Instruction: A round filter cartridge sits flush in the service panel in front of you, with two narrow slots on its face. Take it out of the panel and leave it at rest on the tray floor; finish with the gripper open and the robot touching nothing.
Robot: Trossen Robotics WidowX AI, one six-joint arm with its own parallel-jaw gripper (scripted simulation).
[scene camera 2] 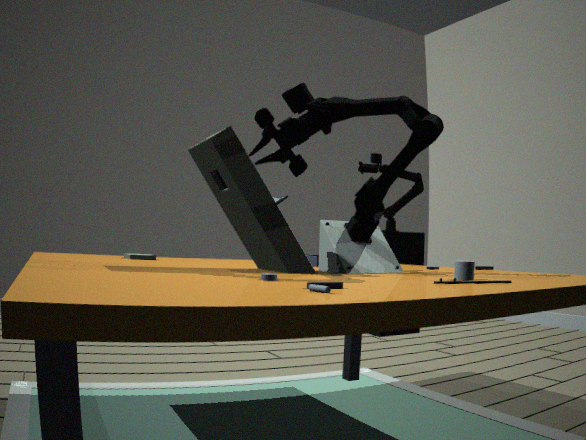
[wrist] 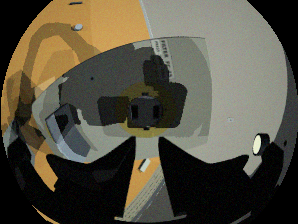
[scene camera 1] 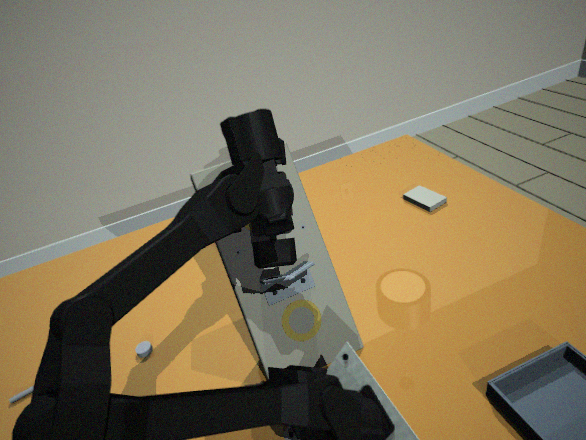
Path:
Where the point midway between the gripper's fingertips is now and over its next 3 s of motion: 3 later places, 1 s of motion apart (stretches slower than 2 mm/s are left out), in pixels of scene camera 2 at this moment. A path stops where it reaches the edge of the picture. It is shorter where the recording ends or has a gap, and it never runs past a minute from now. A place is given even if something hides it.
My gripper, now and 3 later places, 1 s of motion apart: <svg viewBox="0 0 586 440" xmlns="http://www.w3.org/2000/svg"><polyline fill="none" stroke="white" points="252,159 249,160 240,167 238,167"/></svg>

